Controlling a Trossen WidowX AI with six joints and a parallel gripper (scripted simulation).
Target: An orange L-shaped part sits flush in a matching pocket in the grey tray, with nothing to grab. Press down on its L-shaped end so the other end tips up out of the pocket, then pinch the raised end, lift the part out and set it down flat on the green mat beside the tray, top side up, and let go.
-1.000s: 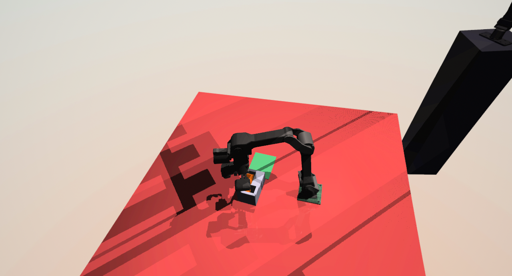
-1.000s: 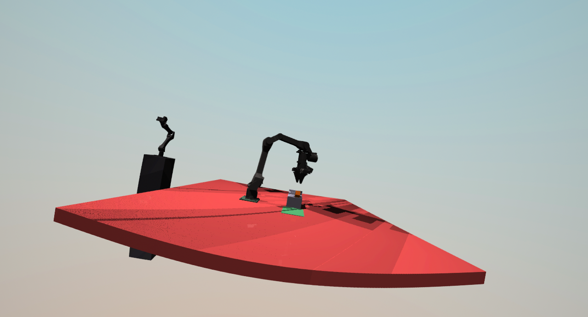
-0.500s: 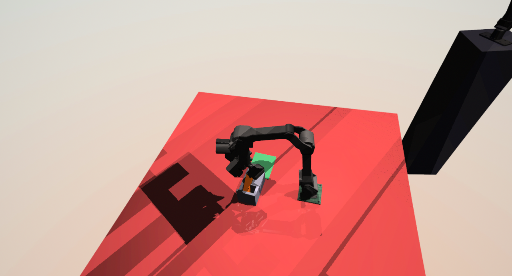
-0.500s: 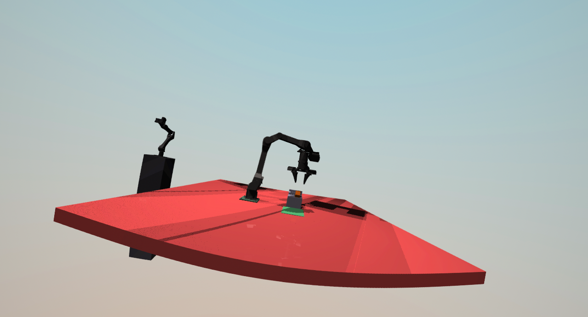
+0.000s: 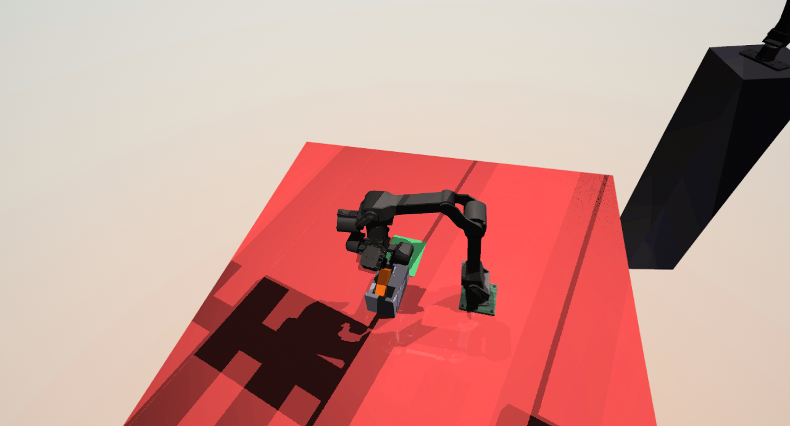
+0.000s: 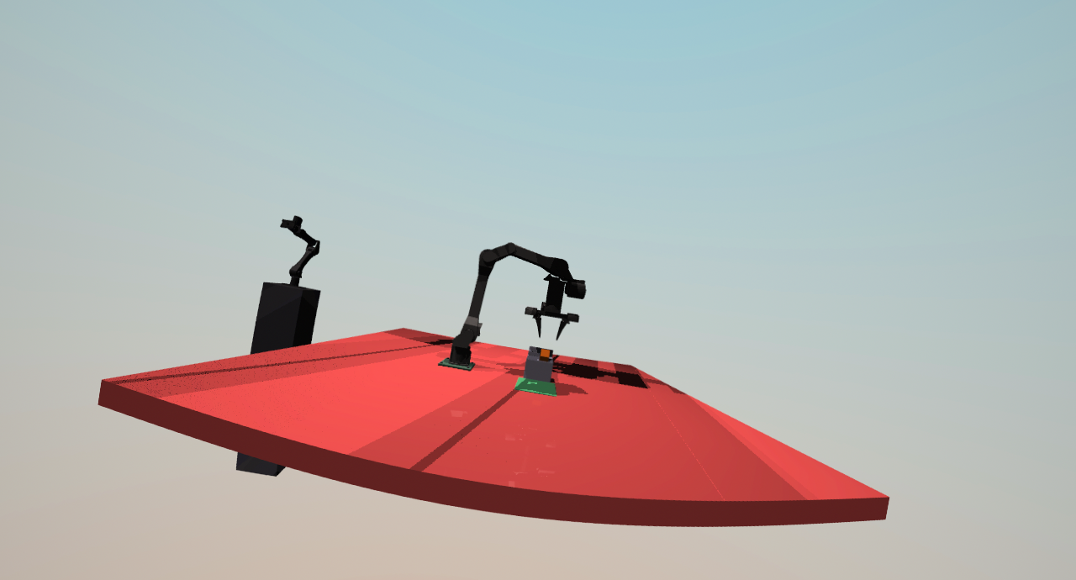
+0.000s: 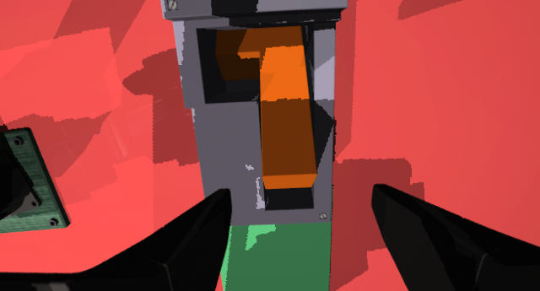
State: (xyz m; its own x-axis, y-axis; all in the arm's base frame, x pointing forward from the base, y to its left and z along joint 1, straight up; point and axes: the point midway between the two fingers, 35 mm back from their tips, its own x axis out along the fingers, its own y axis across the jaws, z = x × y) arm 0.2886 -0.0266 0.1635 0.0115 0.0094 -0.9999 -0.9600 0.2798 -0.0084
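Right now the orange L-shaped part is 9 cm below my gripper tip, 4 cm to the left of it and 1 cm behind it. Also, from my gripper tip: green mat (15 cm below, 13 cm to the right, 5 cm behind).
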